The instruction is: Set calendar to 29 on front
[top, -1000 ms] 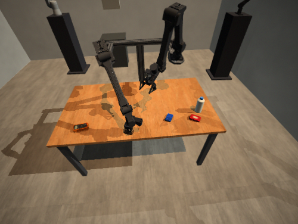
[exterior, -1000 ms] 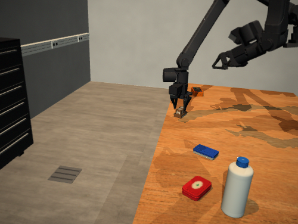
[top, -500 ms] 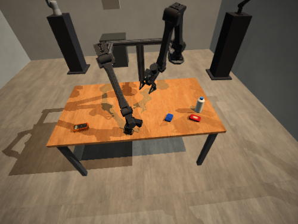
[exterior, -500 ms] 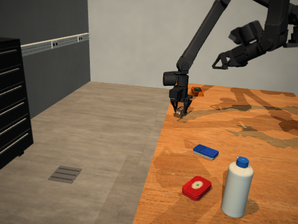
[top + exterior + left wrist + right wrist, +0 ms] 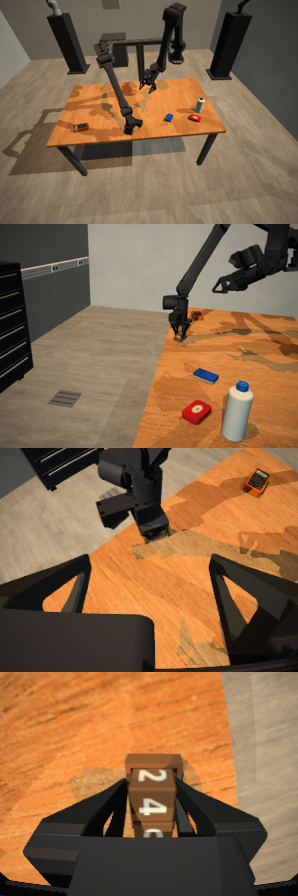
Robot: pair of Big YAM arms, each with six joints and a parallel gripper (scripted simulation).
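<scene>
Right now my right hand is right at the cube. Also, from my right hand: brown calendar tray (2 cm to the right, 2 cm below); red tin (58 cm to the left, 12 cm behind, 1 cm below); blue block (35 cm to the left, 15 cm behind, 2 cm below).
</scene>
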